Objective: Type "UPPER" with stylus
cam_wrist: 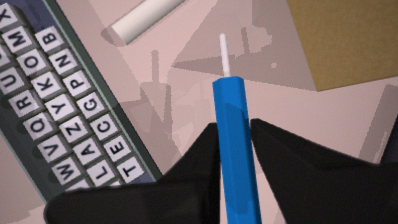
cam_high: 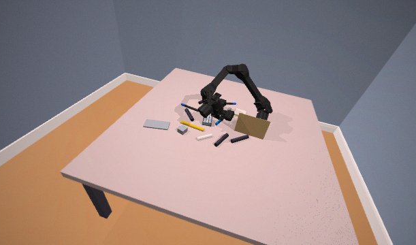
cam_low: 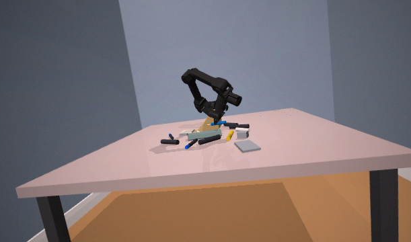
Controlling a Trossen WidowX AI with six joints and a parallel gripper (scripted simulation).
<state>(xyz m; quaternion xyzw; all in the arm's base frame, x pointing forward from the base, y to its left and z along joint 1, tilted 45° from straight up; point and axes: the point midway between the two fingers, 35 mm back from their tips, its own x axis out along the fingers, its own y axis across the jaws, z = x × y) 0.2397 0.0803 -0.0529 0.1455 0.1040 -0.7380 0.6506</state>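
The stylus is 1 cm to the right of my gripper tip. From my gripper tip the other things lie so: yellow pen 15 cm ahead, 11 cm to the left, 4 cm below; white cylinder 4 cm ahead, 16 cm to the left, 4 cm below; grey cube 18 cm ahead, 18 cm to the left, 4 cm below.
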